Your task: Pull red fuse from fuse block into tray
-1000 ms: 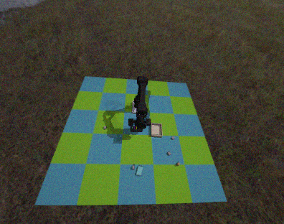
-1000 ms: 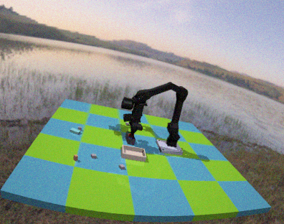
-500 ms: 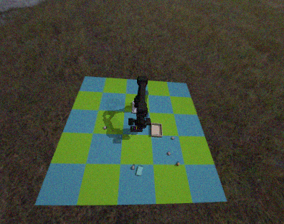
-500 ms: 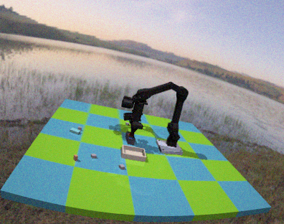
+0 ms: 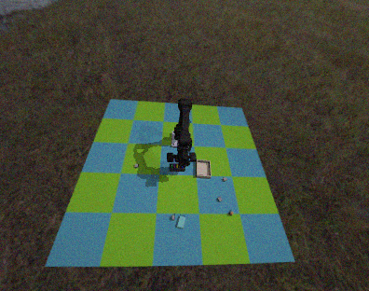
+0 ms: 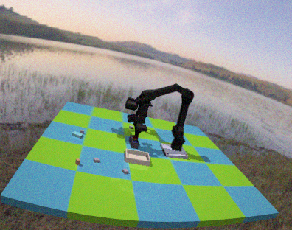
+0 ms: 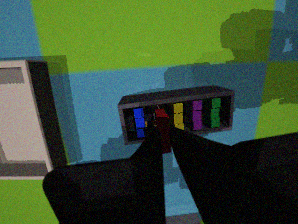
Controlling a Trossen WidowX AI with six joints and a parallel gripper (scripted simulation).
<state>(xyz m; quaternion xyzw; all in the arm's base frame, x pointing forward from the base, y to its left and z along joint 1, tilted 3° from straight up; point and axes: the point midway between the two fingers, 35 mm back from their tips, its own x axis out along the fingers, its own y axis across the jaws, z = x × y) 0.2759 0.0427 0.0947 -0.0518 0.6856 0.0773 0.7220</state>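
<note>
Right now my gripper tip is 20 mm past the tray, 170 mm to the right of it and 70 mm above it. Also, from my gripper tip: light blue block 350 mm ahead, 60 mm to the left, 60 mm below; red fuse 10 mm below.
</note>
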